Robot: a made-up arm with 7 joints.
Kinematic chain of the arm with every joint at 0, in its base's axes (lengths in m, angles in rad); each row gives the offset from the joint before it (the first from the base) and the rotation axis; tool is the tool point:
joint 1: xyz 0 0.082 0 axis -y
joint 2: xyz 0 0.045 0 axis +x
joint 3: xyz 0 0 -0.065 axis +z
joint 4: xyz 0 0 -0.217 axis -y
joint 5: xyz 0 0 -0.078 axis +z
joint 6: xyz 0 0 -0.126 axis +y
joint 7: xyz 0 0 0 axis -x
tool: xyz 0 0 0
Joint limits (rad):
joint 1: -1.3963..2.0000
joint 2: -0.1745..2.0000
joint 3: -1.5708..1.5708
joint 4: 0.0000..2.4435
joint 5: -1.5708..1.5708
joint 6: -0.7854..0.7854
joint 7: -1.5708..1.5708
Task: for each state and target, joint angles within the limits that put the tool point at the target. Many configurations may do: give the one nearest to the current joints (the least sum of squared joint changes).
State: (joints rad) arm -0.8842 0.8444 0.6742 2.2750 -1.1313 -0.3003 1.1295
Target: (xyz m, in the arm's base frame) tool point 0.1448 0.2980 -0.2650
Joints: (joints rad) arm -0.2152 0.4712 0.2419 1.5769 -1.1313 -0.3003 1.1295
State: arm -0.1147 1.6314 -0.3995 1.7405 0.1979 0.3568 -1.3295
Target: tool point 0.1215 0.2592 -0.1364
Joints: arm -0.1485 1.3165 -0.5176 2.2281 0.1979 0.3568 -1.3295
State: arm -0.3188 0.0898 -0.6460 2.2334 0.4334 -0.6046 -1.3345
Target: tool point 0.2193 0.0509 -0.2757
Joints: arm 0.1424 0.0745 -0.5055 1.4946 0.4334 -0.6046 -1.3345
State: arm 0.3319 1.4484 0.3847 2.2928 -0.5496 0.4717 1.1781
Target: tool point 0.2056 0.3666 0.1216
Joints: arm -0.1020 1.8607 0.3378 1.6288 -0.5496 0.4717 1.1781
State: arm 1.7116 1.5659 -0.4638 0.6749 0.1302 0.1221 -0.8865
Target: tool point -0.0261 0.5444 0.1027
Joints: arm 1.8025 1.8966 -0.8939 0.9777 0.1302 0.1221 -0.8865
